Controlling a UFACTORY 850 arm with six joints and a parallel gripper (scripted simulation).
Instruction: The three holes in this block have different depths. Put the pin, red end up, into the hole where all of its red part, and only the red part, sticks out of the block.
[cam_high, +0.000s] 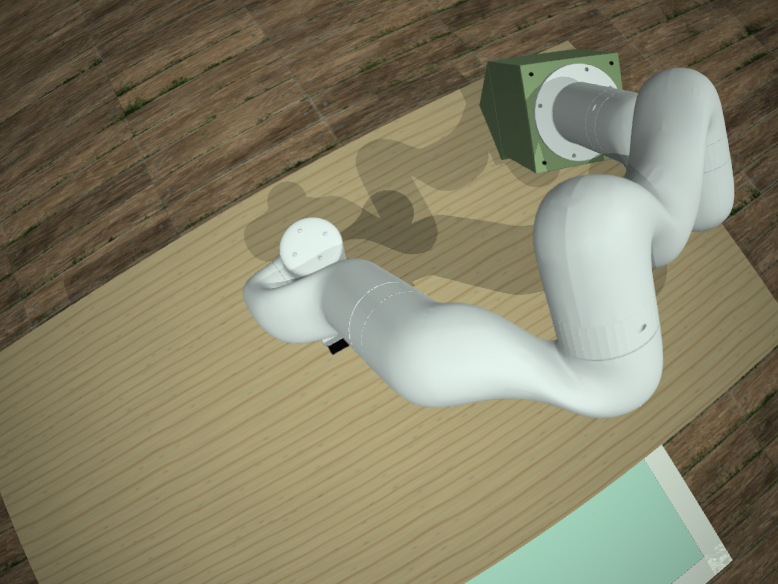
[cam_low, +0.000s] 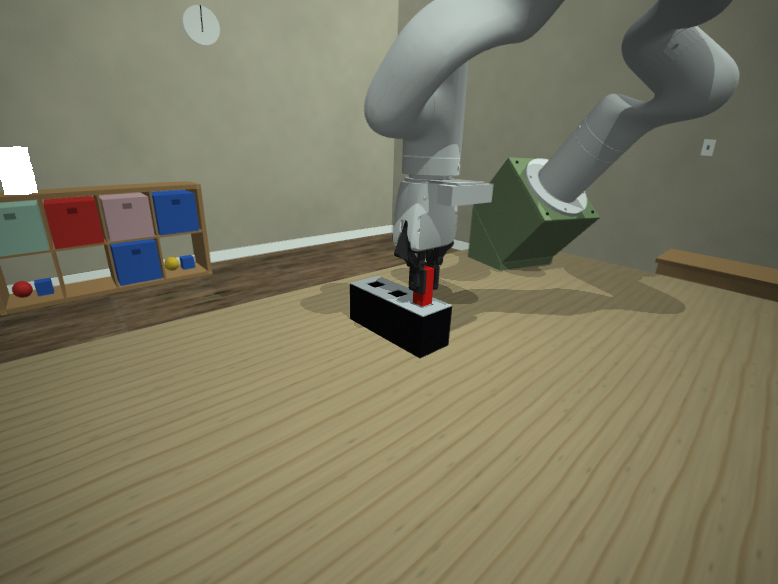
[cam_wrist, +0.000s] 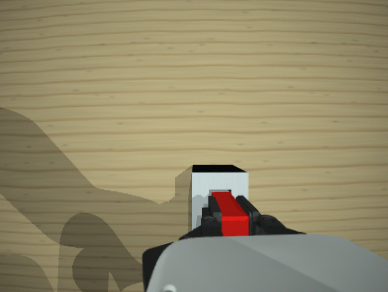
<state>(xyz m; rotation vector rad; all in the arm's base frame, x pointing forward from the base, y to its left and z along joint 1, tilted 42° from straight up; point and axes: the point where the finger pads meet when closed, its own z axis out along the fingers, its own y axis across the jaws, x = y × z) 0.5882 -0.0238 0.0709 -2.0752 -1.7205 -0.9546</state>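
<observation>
Now: the pin 10 mm below my hand. Also, from my hand: block 10 mm behind, 60 mm to the right, 80 mm below.
</observation>
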